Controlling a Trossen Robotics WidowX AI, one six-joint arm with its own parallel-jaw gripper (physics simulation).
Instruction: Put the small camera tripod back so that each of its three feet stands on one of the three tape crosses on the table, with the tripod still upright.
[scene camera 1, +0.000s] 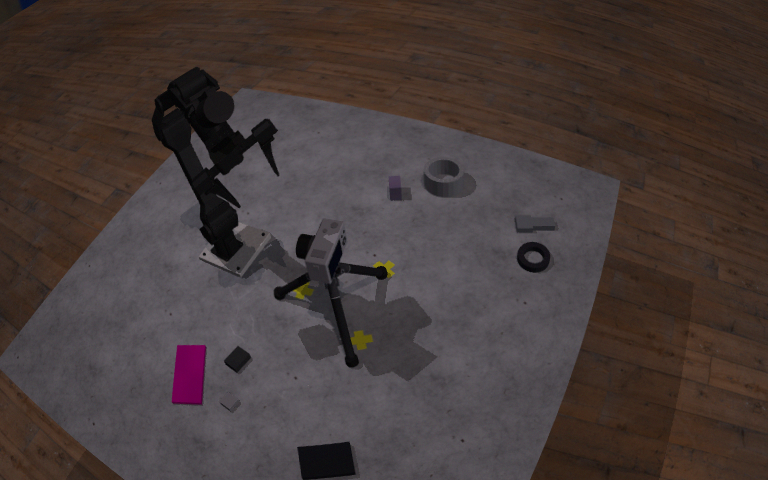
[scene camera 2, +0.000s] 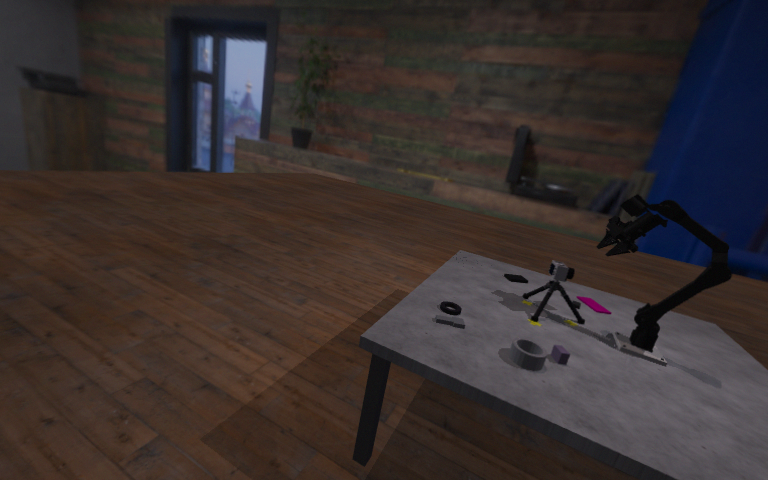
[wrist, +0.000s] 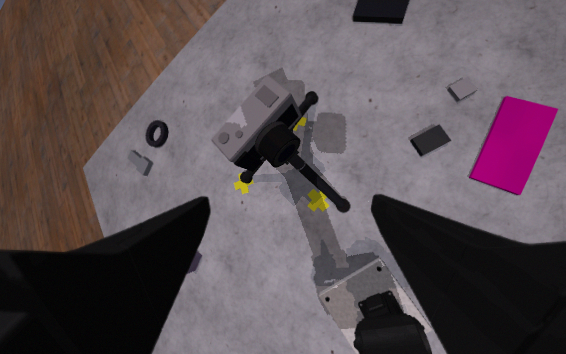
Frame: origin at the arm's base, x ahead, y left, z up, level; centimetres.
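Where they show: gripper, between the fingertips: (scene camera 1: 258, 191) (scene camera 2: 601, 251) (wrist: 291, 203); arm's base, origin of its link: (scene camera 1: 226, 248) (scene camera 2: 640, 345) (wrist: 383, 313).
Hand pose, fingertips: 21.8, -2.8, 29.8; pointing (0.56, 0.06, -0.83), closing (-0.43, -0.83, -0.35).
Each offset is from my fingertips to the centre of the thing, as dx, dy, dz. "pt": to the spot under its first point.
The black tripod (scene camera 1: 342, 322) (scene camera 2: 556, 284) (wrist: 320, 182) stands upright, with a grey camera (scene camera 1: 325, 240) (scene camera 2: 560, 271) (wrist: 255, 117) on top. In scene view 1, one foot {pt +14.5, +15.3, -29.0} (scene camera 1: 381, 272) overlaps the edge of the right yellow cross {+13.4, +17.7, -31.1} (scene camera 1: 389, 266). Another foot (scene camera 1: 279, 293) is left of the left cross {+1.5, +3.7, -31.1} (scene camera 1: 304, 290). The third foot {pt +21.7, -6.4, -29.4} (scene camera 1: 351, 360) is below and slightly left of the lower cross {+19.6, -0.5, -31.1} (scene camera 1: 361, 339). My gripper (scene camera 1: 258, 190) (scene camera 2: 603, 250) (wrist: 291, 203) is open and empty, raised above the table and apart from the camera and tripod.
The arm's base plate (scene camera 1: 254, 249) is left of the tripod. A grey ring-shaped bowl {+11.0, +48.8, -28.7} (scene camera 1: 431, 182), purple block {+2.5, +39.4, -29.1} (scene camera 1: 394, 188), black ring {+41.4, +37.3, -30.4} (scene camera 1: 523, 263), grey piece {+37.5, +47.3, -30.4} (scene camera 1: 525, 223), magenta slab {-5.7, -29.5, -30.7} (scene camera 1: 189, 374), dark block {+1.3, -19.5, -30.4} (scene camera 1: 237, 358), small grey block {+6.5, -28.8, -30.5} (scene camera 1: 230, 403) and black slab {+30.6, -28.2, -30.4} (scene camera 1: 326, 460) lie around it.
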